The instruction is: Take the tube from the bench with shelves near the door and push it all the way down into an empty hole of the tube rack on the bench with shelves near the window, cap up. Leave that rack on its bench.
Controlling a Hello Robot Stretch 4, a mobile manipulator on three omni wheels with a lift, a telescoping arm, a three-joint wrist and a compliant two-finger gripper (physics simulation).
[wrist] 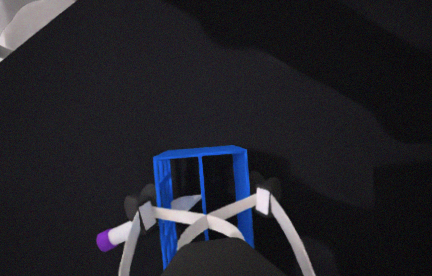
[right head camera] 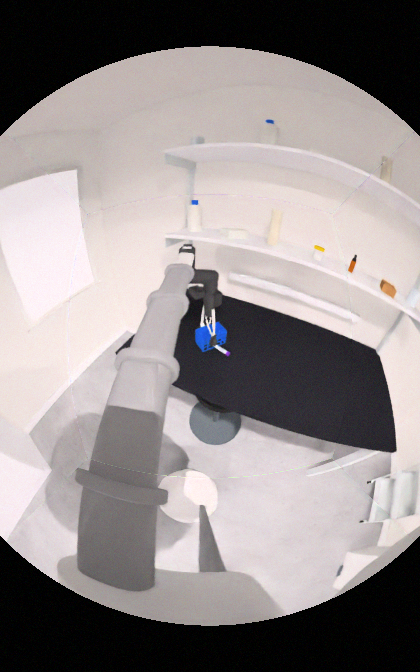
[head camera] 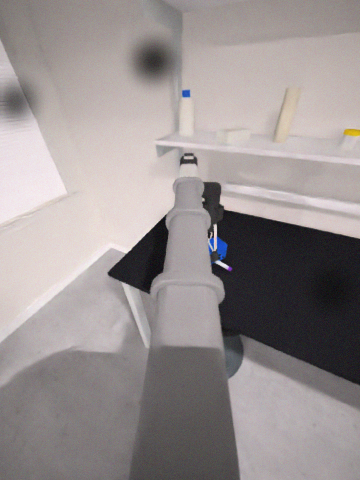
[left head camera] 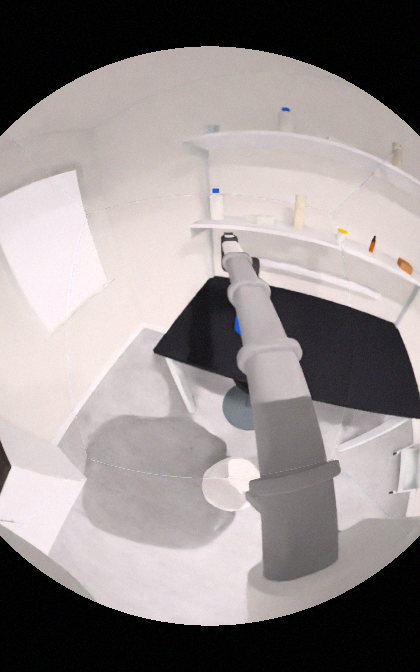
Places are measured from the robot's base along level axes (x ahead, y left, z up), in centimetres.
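Pixels of known places: gripper, fingertip midpoint: [wrist: 203, 192].
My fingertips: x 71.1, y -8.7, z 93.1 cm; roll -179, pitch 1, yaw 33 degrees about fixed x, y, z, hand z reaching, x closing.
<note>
Ahead of a thing's pixels: the offset from my fingertips to its top centre. "*": to the spot under its first point. Level surfaces: height alone.
The blue tube rack @(dx +1.1, dy -1.7, dz +4.8 cm) [head camera: 219, 245] [left head camera: 237, 325] [right head camera: 201, 337] [wrist: 242, 172] is tipped, with its open frame side toward the wrist camera. My gripper [head camera: 215, 253] [right head camera: 208, 337] [wrist: 203, 192] is shut on the rack, one fingertip on each side. The white tube @(dx -3.4, dy -5.5, dz -0.8 cm) [head camera: 224, 265] [right head camera: 221, 349] [wrist: 119, 234] lies crosswise through the rack; its purple cap sticks out sideways past one fingertip, and its pointed end shows inside the frame. The black bench @(dz -4.5 cm) [head camera: 290, 270] [left head camera: 345, 350] [right head camera: 300, 380] [wrist: 100, 125] is below. Whether the rack touches it is unclear.
A white shelf @(dz +40.9 cm) [head camera: 260, 150] [left head camera: 280, 230] [right head camera: 255, 241] with a blue-capped bottle @(* dx +39.7, dy +9.9, dz +49.8 cm) [head camera: 186, 115] [left head camera: 216, 206] [right head camera: 194, 219] runs above the bench's back. A round stool base [left head camera: 239, 407] [right head camera: 215, 425] is by the front edge. A window @(* dx +75.1, dy +124.2, dz +31.7 cm) [head camera: 25, 145] is at left.
</note>
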